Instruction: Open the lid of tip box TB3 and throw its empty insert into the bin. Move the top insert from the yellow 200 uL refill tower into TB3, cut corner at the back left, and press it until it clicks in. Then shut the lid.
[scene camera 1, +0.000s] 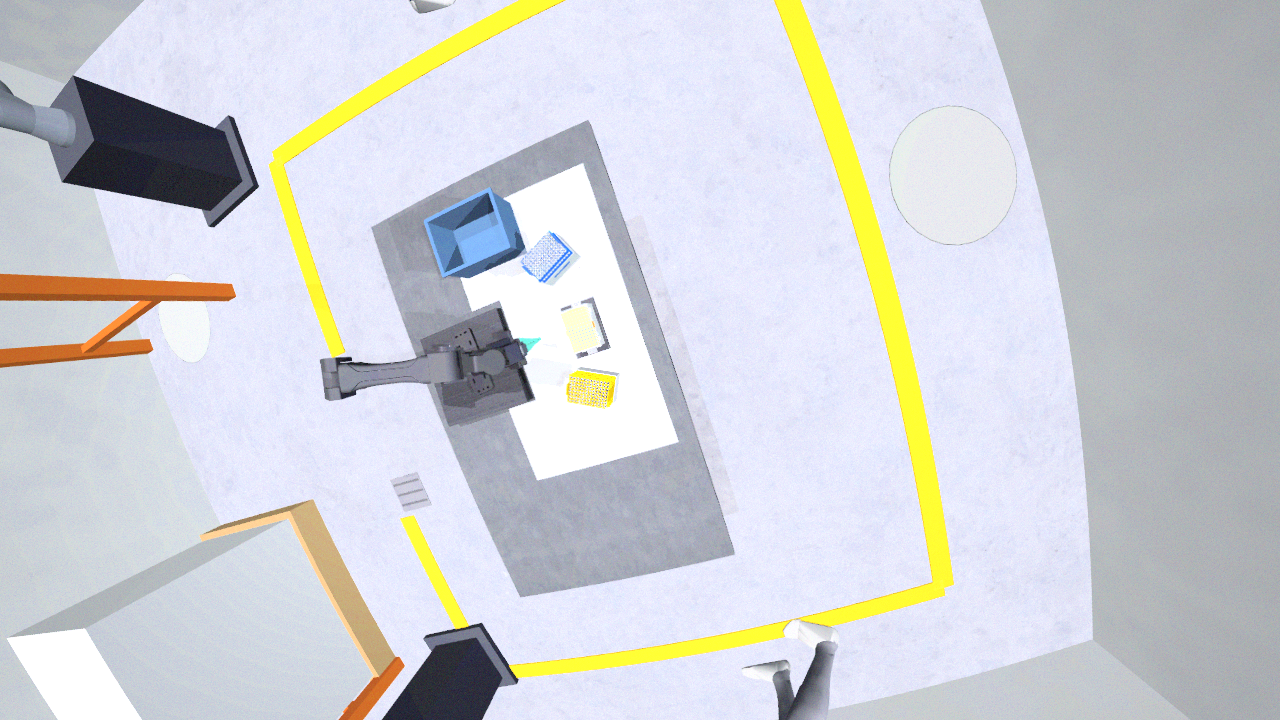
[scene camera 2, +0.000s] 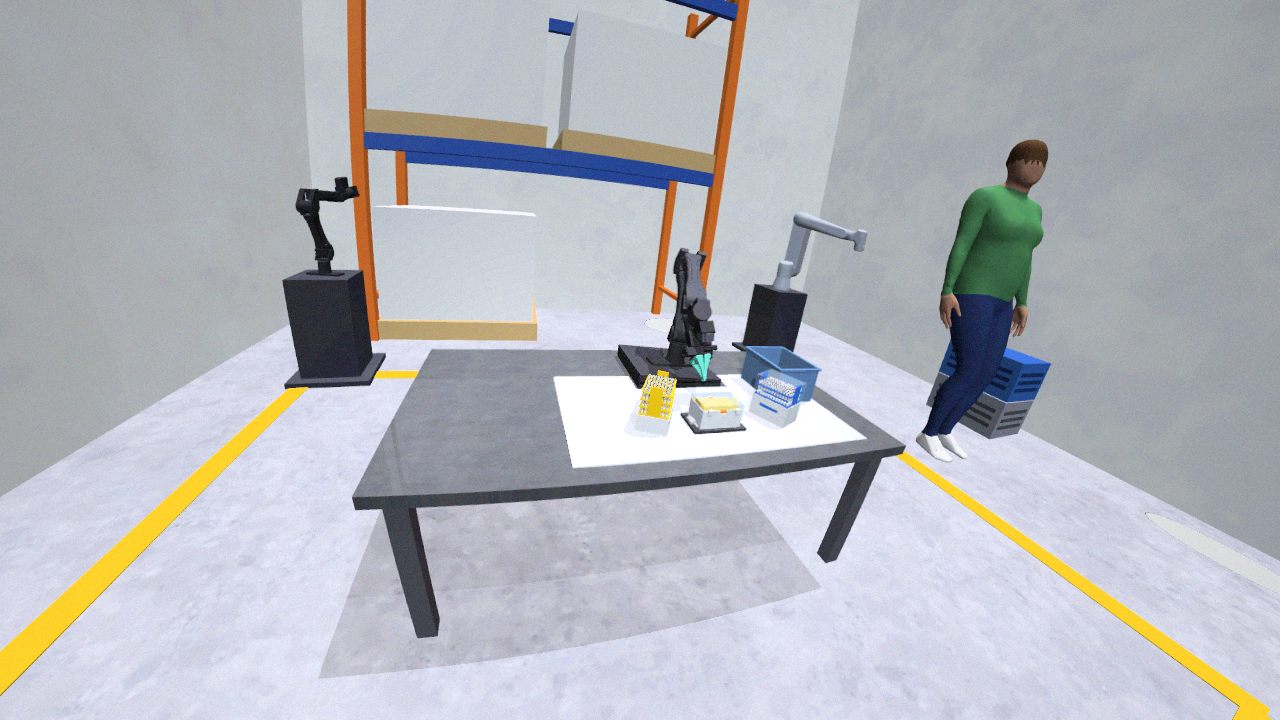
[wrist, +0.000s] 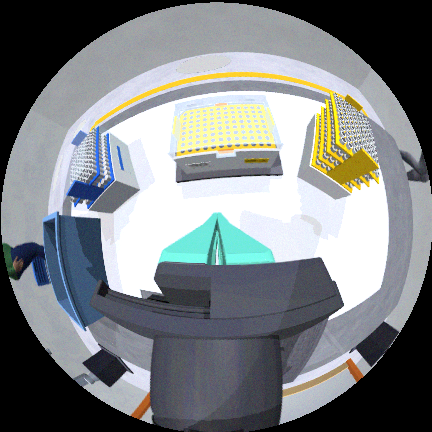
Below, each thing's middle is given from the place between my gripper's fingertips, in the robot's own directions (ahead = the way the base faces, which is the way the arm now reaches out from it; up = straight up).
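Counted from my hand: clear lid (scene camera 1: 578, 328) 110 mm ahead of it, 20 mm to the right of it, 10 mm below it; blue bin (scene camera 1: 479, 233) 50 mm behind it, 340 mm to the left of it, 20 mm below it.
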